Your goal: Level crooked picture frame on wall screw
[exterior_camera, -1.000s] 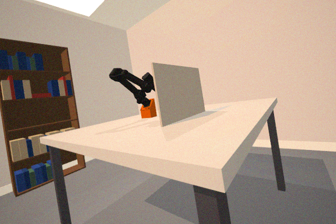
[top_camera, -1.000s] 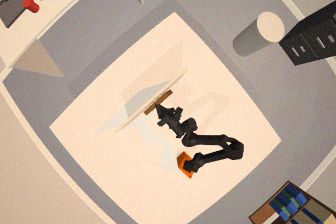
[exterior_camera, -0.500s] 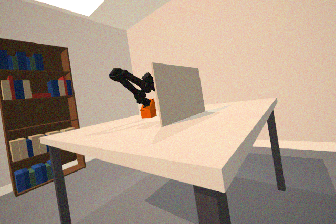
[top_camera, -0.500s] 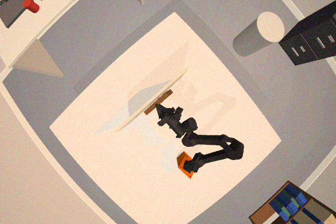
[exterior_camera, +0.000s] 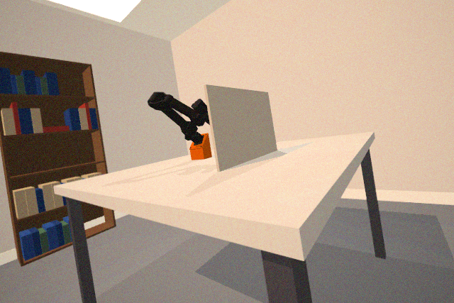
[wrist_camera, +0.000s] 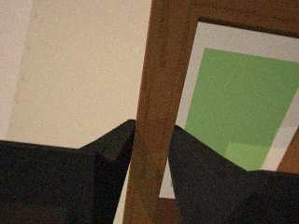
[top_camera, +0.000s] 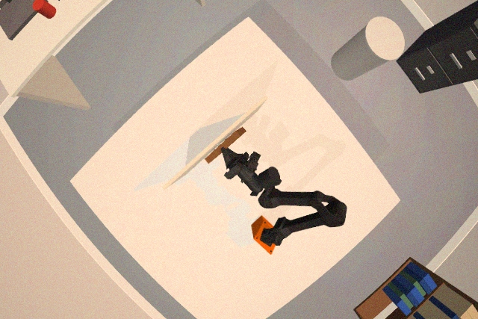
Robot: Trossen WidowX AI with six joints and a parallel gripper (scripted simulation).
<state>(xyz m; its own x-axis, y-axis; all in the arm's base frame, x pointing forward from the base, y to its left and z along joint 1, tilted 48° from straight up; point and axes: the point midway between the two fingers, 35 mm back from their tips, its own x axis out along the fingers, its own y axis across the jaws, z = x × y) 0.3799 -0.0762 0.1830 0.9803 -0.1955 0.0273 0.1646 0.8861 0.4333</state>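
Now: the picture frame 10 mm ahead of my gripper tip, 10 mm to the right of it and 50 mm below it. Round my gripper tip: upright wall panel: 20 mm ahead, 70 mm below.
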